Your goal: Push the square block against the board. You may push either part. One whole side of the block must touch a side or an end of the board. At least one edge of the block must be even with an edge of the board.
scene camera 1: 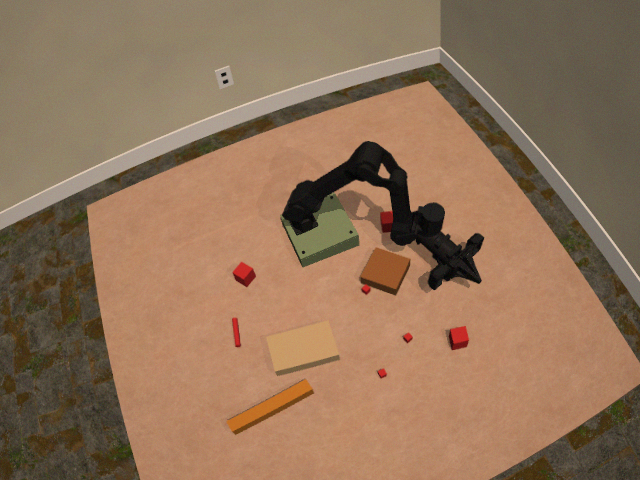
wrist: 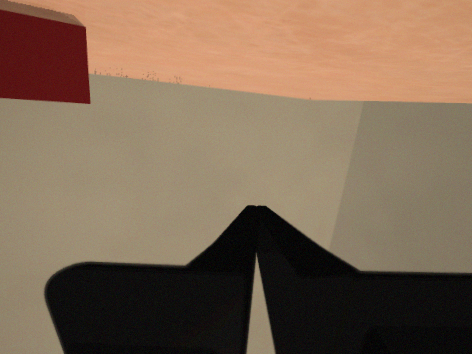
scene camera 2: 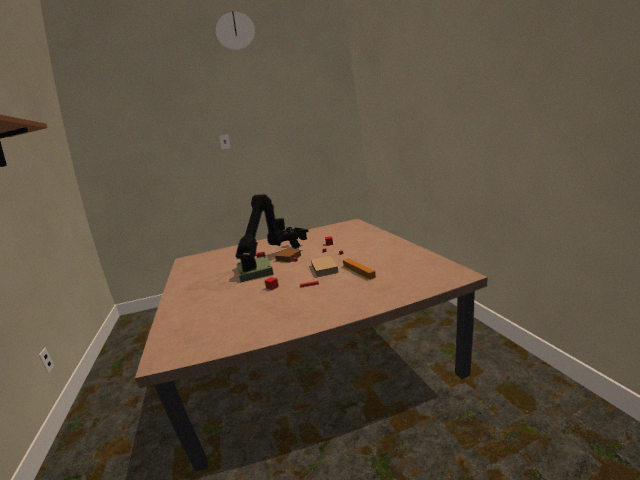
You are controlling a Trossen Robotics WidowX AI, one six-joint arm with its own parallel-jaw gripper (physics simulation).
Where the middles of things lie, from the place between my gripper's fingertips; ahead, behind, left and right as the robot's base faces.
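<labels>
The brown square block [scene camera 1: 385,271] is 18 cm behind my hand, 18 cm to the right of it and 6 cm below it. Then the orange board [scene camera 1: 300,391]: counting from my hand again, I find it 59 cm to the right, 5 cm ahead and 6 cm below.
</labels>
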